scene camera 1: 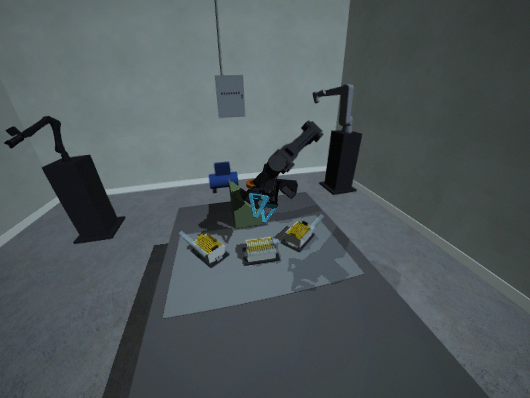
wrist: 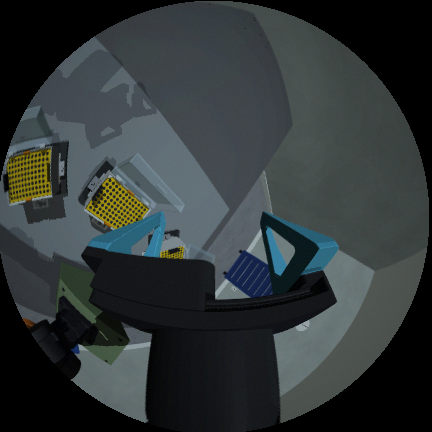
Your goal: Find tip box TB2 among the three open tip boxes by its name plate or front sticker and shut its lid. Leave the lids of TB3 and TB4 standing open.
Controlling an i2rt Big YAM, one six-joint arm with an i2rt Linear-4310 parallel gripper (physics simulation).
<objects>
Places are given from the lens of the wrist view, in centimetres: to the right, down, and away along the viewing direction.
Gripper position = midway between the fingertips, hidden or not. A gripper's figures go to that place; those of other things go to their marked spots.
my gripper (wrist: pixel 212 216): 0, 0, 13
tip box TB3 (wrist: pixel 111 202): -19, -3, 21
</objects>
